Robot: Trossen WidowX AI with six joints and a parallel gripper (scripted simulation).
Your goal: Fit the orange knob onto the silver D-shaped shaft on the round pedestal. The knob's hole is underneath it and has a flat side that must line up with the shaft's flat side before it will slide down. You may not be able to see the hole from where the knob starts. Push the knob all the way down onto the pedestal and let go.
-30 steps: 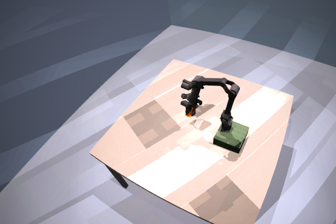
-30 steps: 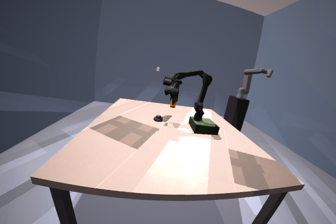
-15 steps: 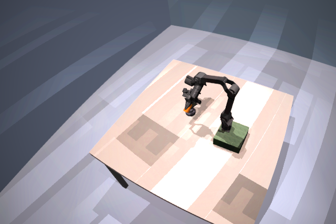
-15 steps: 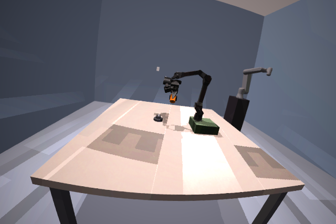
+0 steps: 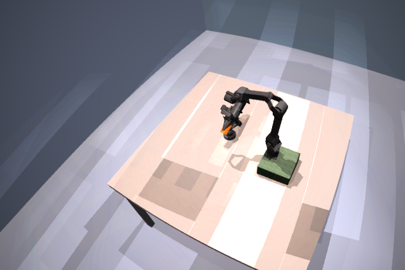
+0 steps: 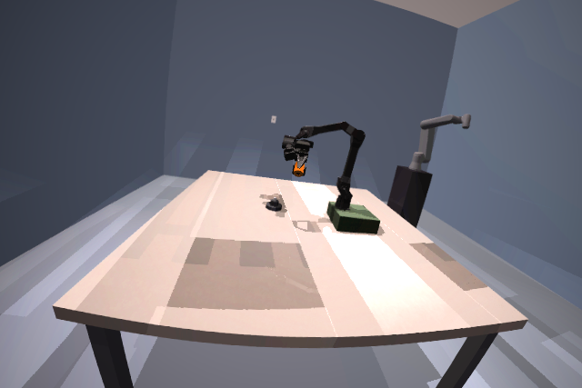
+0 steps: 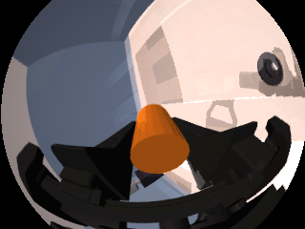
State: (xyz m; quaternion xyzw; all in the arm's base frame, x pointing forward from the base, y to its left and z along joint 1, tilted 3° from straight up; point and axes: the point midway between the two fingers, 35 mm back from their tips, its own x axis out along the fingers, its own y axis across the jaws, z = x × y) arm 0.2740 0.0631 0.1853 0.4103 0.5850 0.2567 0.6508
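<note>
Right now my gripper tip is 3 cm to the left of the orange knob, 2 cm below it and 1 cm past it. From my gripper tip the other things lie so: round pedestal: 22 cm below, 18 cm to the right, 6 cm ahead.
</note>
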